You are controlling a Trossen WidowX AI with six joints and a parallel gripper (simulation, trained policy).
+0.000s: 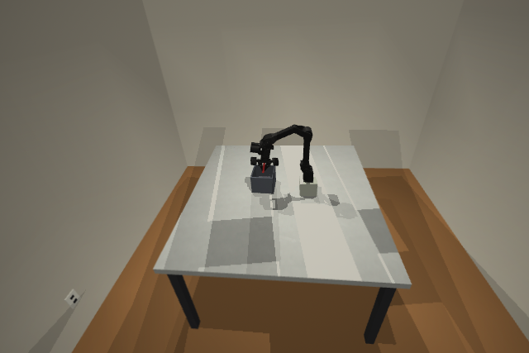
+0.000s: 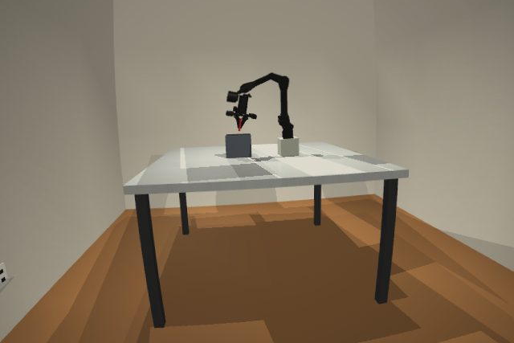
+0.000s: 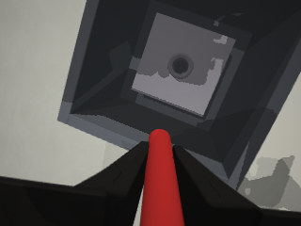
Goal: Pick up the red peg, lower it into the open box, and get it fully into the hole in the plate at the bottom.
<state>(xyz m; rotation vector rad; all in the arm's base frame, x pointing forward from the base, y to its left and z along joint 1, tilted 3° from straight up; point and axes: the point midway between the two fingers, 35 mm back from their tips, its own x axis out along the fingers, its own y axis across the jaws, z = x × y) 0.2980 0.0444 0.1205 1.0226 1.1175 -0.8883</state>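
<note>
The pale grey plate lies 14 cm below my gripper tip, 5 cm to the right of it and 1 cm ahead of it. From my gripper tip the other things lie so: red peg: 2 cm above.
</note>
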